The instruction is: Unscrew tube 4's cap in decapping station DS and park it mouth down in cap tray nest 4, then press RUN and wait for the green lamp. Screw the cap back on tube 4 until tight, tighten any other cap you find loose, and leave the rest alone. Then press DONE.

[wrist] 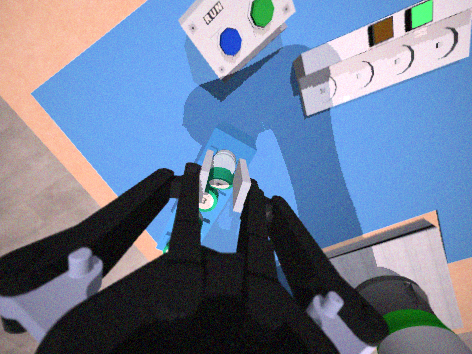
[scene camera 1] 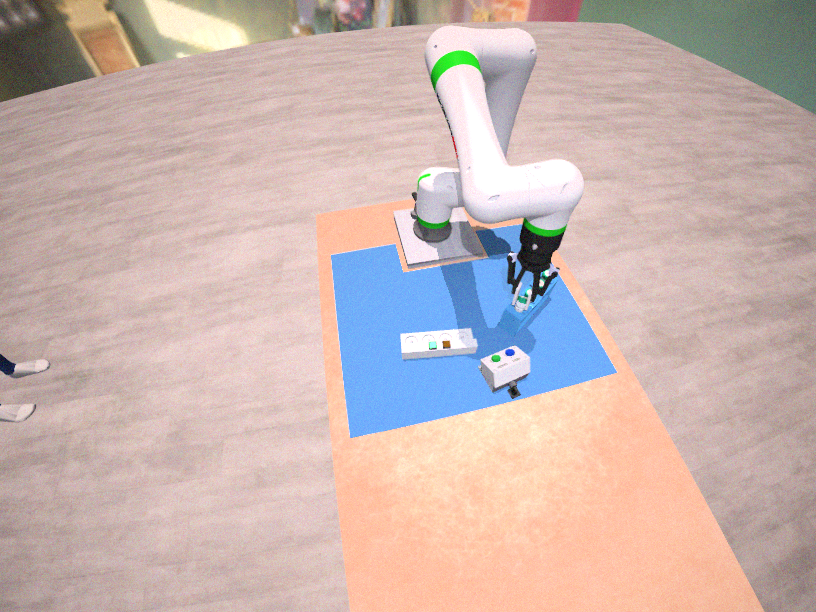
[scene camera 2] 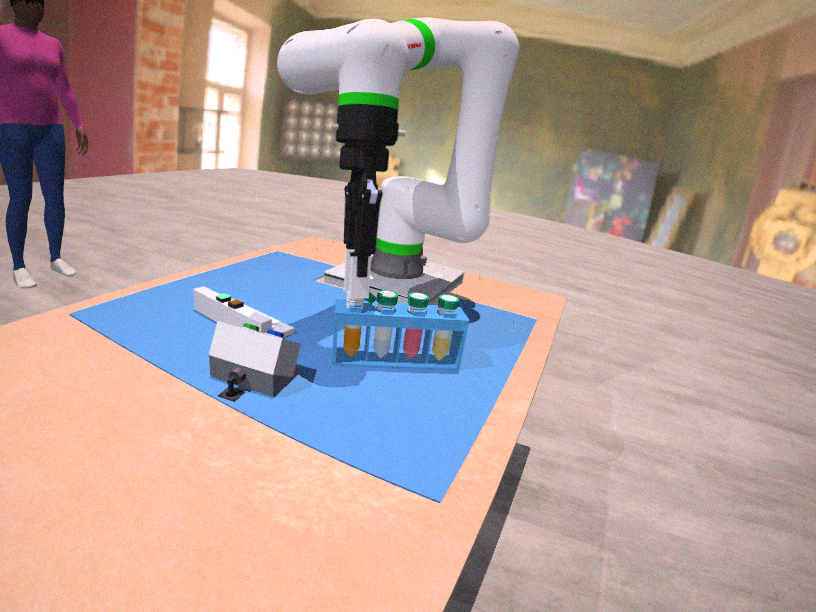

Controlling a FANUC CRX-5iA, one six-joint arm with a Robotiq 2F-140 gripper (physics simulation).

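Pixels of known places: gripper, fingertip midpoint: [wrist: 223, 166] [scene camera 1: 521, 303] [scene camera 2: 355, 294]; arm's base at its link origin: [wrist: 384, 300] [scene camera 1: 432, 229] [scene camera 2: 395, 268].
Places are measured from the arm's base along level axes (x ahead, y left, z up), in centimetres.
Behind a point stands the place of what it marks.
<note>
My gripper [scene camera 1: 522, 299] {x 47.1, y 9.6, z 8.8 cm} [scene camera 2: 357, 283] {x 47.1, y 9.6, z 8.8 cm} [wrist: 223, 166] {x 47.1, y 9.6, z 8.8 cm} points down at the near end of the blue tube rack [scene camera 1: 512, 321] {x 49.2, y 7.1, z 3.7 cm} [scene camera 2: 428, 320] {x 44.4, y 21.6, z 6.3 cm} [wrist: 235, 140] {x 48.6, y 7.0, z 6.7 cm}, shut on the green-rimmed white cap of tube 4 [wrist: 221, 177] {x 46.4, y 10.2, z 10.3 cm}. Tube 4 [scene camera 2: 352, 341] {x 48.5, y 10.3, z 1.0 cm}, with orange contents, stands upright in the rack; the fingers hide much of its top in scene camera 2. Cap 3 [scene camera 2: 386, 299] {x 46.4, y 14.7, z 8.9 cm} [wrist: 206, 200] {x 44.6, y 13.9, z 9.3 cm}, cap 2 [scene camera 2: 417, 301] {x 44.1, y 19.2, z 8.9 cm} and cap 1 [scene camera 2: 448, 303] {x 41.6, y 23.8, z 8.9 cm} sit on their tubes. The white cap tray [scene camera 1: 438, 353] {x 49.9, y -16.5, z -0.7 cm} [scene camera 2: 210, 304] {x 48.9, y -20.7, z 0.3 cm} [wrist: 312, 107] {x 45.2, y -4.8, z -1.7 cm} has no caps in its nests. Its green lamp [scene camera 1: 432, 345] {x 48.4, y -17.9, z 2.5 cm} [wrist: 421, 14] {x 48.3, y -17.7, z 2.5 cm} looks bright.
The button box [scene camera 1: 507, 375] {x 63.8, y -2.0, z 3.2 cm} [scene camera 2: 247, 349] {x 63.7, y 0.3, z 3.1 cm} stands in front of the rack, with a blue button [scene camera 1: 509, 352] {x 58.2, y 1.2, z 4.3 cm} [wrist: 230, 41] {x 58.1, y 1.5, z 4.2 cm} and a green button [scene camera 1: 495, 358] {x 58.6, y -3.4, z 4.3 cm} [wrist: 262, 12] {x 58.3, y -2.9, z 4.2 cm}. A dark brown lamp [scene camera 1: 446, 344] {x 49.4, y -14.0, z 2.5 cm} [wrist: 381, 31] {x 49.2, y -13.7, z 2.5 cm} is beside the green lamp. The robot's base plate [scene camera 1: 408, 253] {x 9.4, y -12.7, z -0.2 cm} is behind.
</note>
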